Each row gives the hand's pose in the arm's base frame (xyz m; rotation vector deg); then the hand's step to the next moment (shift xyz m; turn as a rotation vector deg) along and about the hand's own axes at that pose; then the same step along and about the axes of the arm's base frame.
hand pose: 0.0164 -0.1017 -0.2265 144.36 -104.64 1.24
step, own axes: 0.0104 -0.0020 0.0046 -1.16 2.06 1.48
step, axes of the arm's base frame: 0.0051 -0.0094 -0.0043 -2.33 0.41 -1.48
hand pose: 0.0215 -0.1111 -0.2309 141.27 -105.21 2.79
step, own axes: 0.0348 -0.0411 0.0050 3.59 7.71 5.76
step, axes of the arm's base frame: 0.0493 -0.0219 -0.0041 -6.44 -6.05 -5.24
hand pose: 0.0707 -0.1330 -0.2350 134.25 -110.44 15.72
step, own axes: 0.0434 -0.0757 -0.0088 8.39 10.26 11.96
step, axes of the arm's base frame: 0.0815 -0.0252 0.0203 -7.57 -12.33 -10.47
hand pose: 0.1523 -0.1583 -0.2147 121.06 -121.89 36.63
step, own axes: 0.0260 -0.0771 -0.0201 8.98 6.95 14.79
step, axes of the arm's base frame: 0.0689 -0.0148 0.0454 -3.72 -13.73 -12.06
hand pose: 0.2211 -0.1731 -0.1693 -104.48 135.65 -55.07
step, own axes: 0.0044 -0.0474 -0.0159 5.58 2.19 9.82
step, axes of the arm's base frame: 0.0344 -0.0031 0.0364 -0.22 -9.11 -7.02
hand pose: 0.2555 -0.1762 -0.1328 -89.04 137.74 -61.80
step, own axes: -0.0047 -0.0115 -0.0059 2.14 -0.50 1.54
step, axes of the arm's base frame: 0.0086 0.0042 0.0099 0.00 -2.67 -0.23
